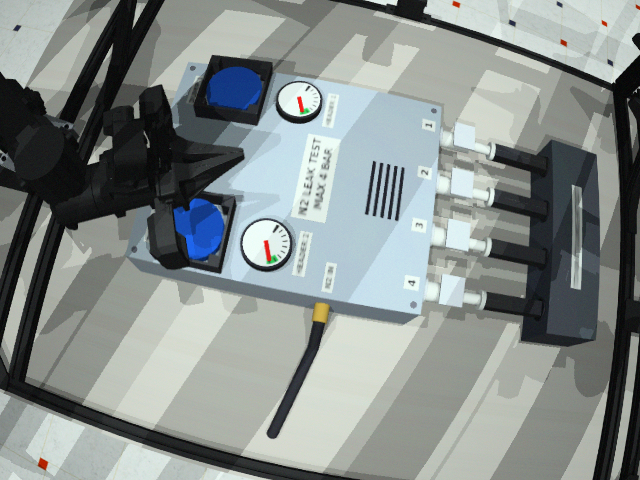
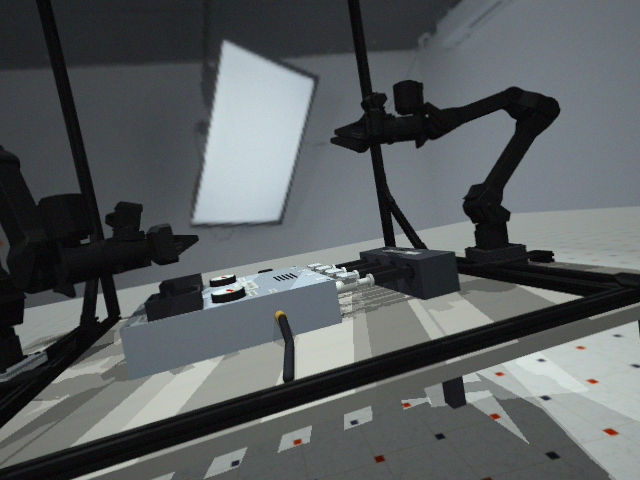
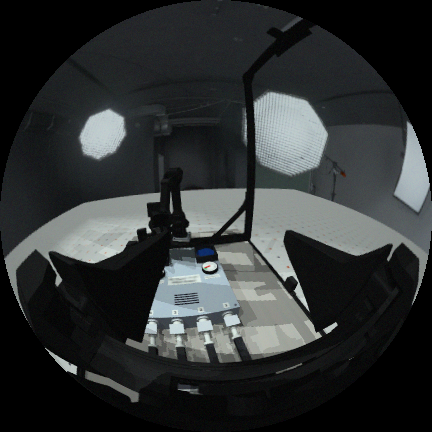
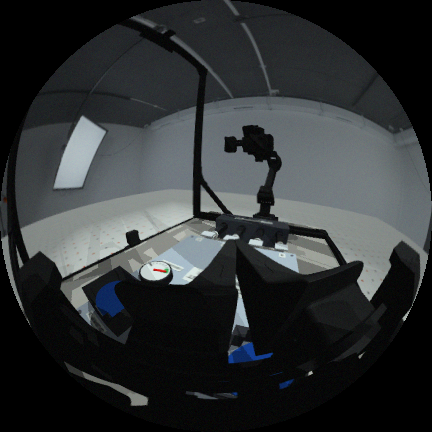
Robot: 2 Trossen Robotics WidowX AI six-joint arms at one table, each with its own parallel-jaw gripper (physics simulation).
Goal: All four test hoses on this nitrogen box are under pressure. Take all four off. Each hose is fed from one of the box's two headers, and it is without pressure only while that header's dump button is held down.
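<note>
The pale blue nitrogen box has white couplings of hose 1, hose 2, hose 3 and hose 4 at its ports. Both gauge needles point at the green marks. The upper blue dump button is uncovered. The lower blue button is partly hidden by my right gripper, shut and empty above the box. My left gripper is open and empty, high above the hose side.
A dark block holds the far ends of the hoses. A black supply hose leaves the box's side through a brass fitting. Black frame bars edge the table, and black posts rise from it.
</note>
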